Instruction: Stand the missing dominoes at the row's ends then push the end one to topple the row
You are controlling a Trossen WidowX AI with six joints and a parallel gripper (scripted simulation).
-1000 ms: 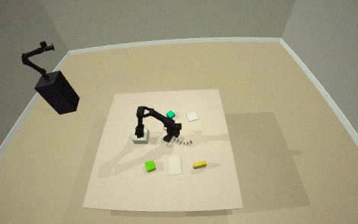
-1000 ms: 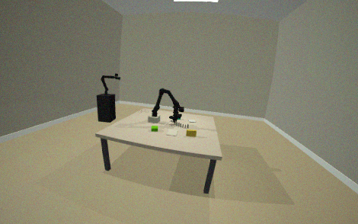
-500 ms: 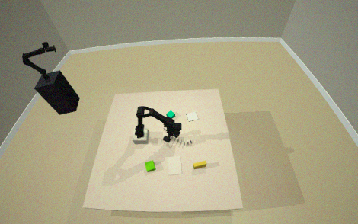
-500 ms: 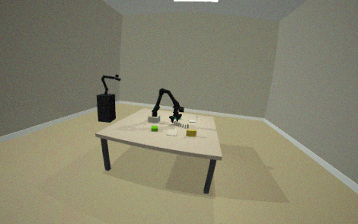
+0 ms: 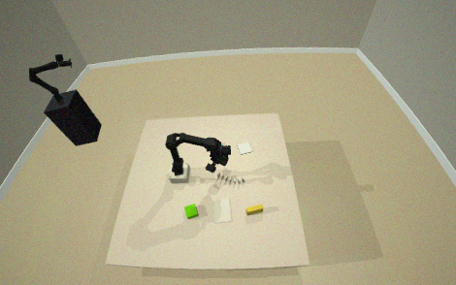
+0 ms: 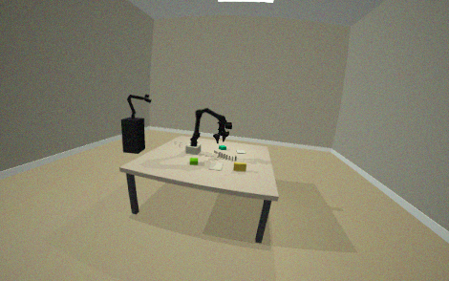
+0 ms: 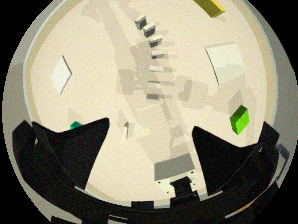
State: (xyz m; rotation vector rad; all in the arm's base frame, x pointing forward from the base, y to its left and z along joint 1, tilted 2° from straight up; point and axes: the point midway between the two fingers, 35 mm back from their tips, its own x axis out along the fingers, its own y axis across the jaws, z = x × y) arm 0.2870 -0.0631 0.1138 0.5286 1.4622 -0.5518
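Now: the white tile 250 mm ahead of my gripper tip, 210 mm to the left of it and 150 mm below it. Also, from my gripper tip: white pad (30 mm behind, 270 mm to the right, 150 mm below); then yellow block (180 mm ahead, 320 mm to the right, 120 mm below); then teal block (30 mm ahead, 280 mm to the left, 130 mm below).
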